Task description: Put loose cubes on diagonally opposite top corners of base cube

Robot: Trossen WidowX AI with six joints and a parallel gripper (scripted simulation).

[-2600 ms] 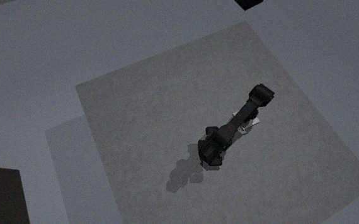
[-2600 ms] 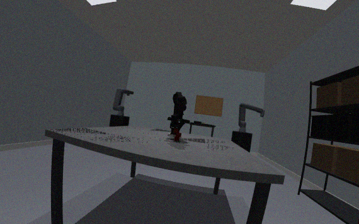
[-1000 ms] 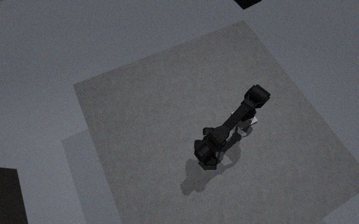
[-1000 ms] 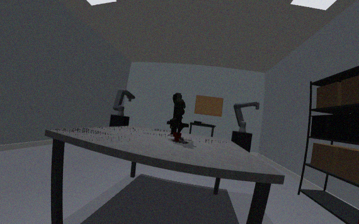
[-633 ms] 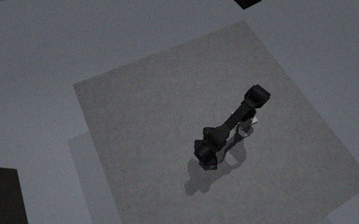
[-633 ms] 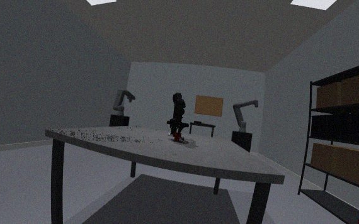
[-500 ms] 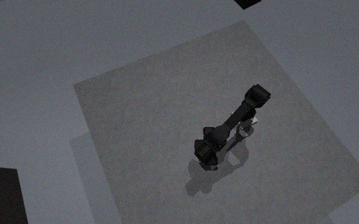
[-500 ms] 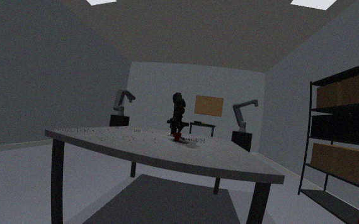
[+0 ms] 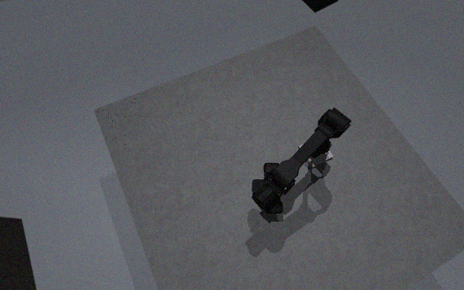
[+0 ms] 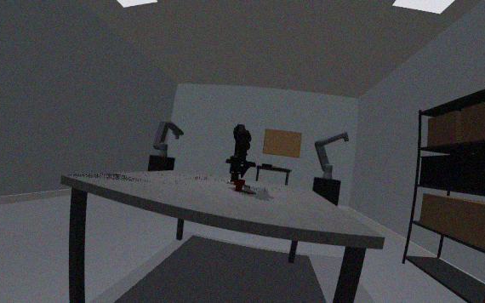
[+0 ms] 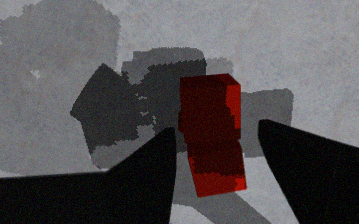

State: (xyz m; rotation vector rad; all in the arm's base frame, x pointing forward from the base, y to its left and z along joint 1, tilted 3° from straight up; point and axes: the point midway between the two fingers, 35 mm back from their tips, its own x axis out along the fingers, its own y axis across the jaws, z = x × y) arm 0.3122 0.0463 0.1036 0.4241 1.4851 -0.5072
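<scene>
The red cube lies 30 mm behind my gripper tip, 20 mm to the left of it and 30 mm below it.
</scene>
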